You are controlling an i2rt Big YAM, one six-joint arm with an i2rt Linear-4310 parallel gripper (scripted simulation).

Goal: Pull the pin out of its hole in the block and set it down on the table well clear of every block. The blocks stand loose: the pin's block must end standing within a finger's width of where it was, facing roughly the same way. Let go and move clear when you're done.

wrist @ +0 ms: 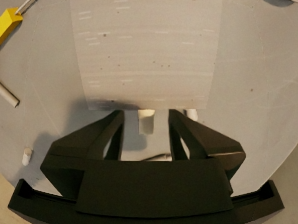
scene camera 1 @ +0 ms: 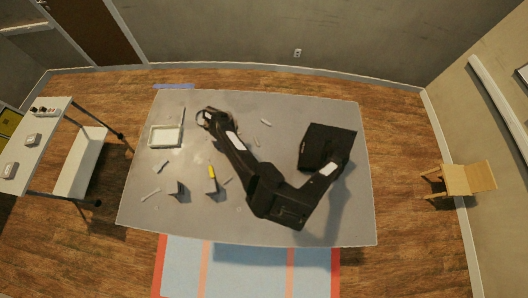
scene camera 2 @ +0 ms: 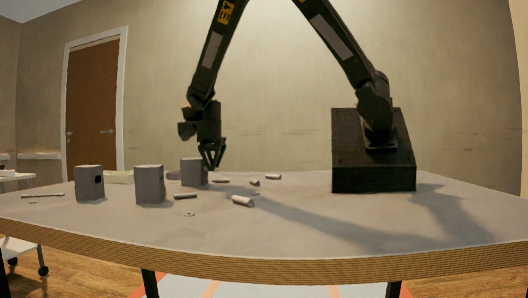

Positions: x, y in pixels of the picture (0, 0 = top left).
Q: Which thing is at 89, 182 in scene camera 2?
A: A grey block.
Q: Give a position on a grey block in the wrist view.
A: At 127, 62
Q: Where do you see a grey block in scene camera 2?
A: At 149, 184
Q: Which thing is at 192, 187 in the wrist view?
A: My gripper.
